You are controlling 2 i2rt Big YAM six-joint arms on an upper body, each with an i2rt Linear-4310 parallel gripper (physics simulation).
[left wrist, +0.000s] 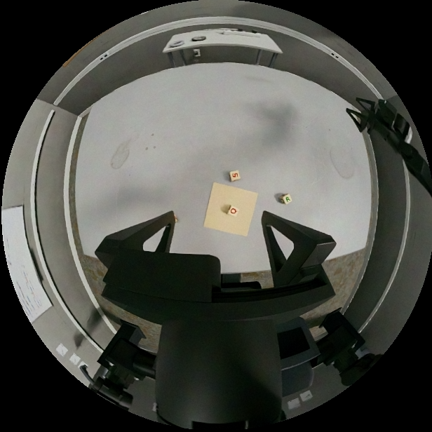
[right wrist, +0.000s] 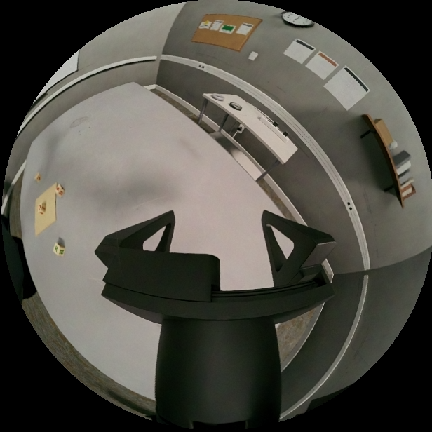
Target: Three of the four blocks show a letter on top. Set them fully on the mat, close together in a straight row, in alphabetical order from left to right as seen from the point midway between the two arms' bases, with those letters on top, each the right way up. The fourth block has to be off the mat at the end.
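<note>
The tan mat (left wrist: 220,195) (right wrist: 47,223) carries one block (left wrist: 233,210) (right wrist: 41,207) with a red letter like Q, standing turned to the mat's edges. A block (left wrist: 234,175) (right wrist: 60,189) with a red letter like S, turned sideways, lies off the mat's far edge. A block (left wrist: 286,198) (right wrist: 59,248) with a green R, apparently turned, lies off the mat to the right. The fourth block (left wrist: 175,218) (right wrist: 38,177) lies left of the mat, mostly hidden by a finger in the left wrist view; its letter is unclear. My left gripper (left wrist: 217,215) is open, high above the mat area. My right gripper (left wrist: 351,103) (right wrist: 217,214) is open, far right of the blocks.
The blocks and mat are on a large grey table (left wrist: 165,110) (right wrist: 115,165). A white side table (left wrist: 225,43) (right wrist: 255,125) stands beyond it by the wall. The right arm reaches in along the right edge of the left wrist view.
</note>
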